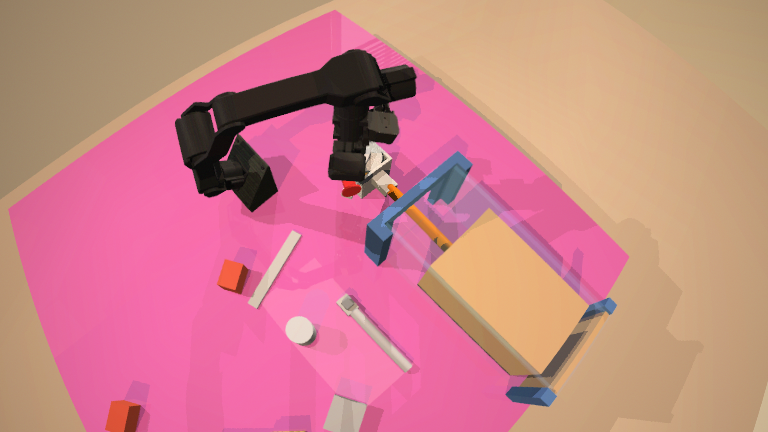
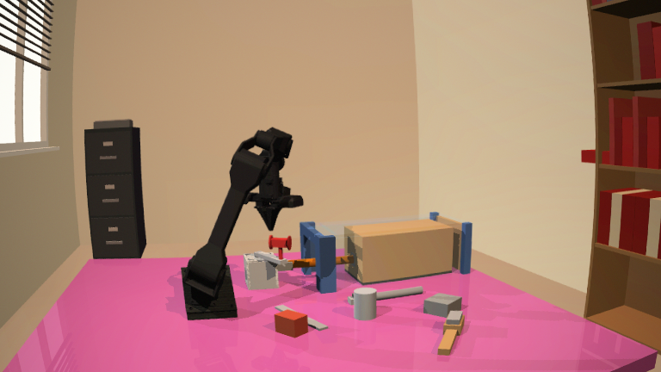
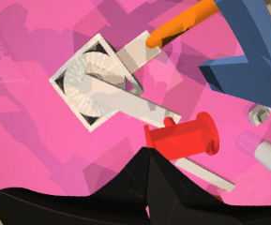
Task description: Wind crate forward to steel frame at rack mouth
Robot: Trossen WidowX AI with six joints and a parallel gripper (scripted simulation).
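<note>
Now: the red knob 5 cm below my gripper tip, 2 cm to the right of it and 2 cm ahead of it. Round my gripper tip: blue steel frame: 13 cm ahead, 7 cm to the left, 7 cm below; winch: 15 cm below, 6 cm to the left, 5 cm behind; winch handle: 7 cm below, 1 cm to the left.
</note>
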